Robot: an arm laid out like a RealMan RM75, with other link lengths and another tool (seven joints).
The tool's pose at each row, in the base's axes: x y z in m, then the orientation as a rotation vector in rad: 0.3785, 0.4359, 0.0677, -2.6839, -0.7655, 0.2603; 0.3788, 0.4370, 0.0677, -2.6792, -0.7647, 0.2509; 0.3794, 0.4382, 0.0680, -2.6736, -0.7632, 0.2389; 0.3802, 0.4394, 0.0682, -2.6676, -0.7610, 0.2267; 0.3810, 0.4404, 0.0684, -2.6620, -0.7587, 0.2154; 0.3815, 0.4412, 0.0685, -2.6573, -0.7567, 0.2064; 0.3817, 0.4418, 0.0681, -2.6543, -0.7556, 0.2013; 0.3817, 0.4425, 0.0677, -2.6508, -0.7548, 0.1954
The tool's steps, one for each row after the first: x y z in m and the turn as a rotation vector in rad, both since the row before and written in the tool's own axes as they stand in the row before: 0.0008, -0.0007, 0.0002, 0.0035, 0.0074, -0.0019; 0.0011, -0.0008, -0.0001, 0.0042, 0.0095, -0.0021; 0.0013, -0.0006, 0.0000, 0.0047, 0.0098, -0.0017; 0.0012, -0.0005, -0.0001, 0.0045, 0.0092, -0.0014; 0.0008, -0.0004, 0.0000, 0.0038, 0.0074, -0.0011; 0.0005, -0.0002, 0.0005, 0.0024, 0.0042, -0.0007; 0.0004, -0.0004, 0.0006, 0.0027, 0.0048, -0.0012
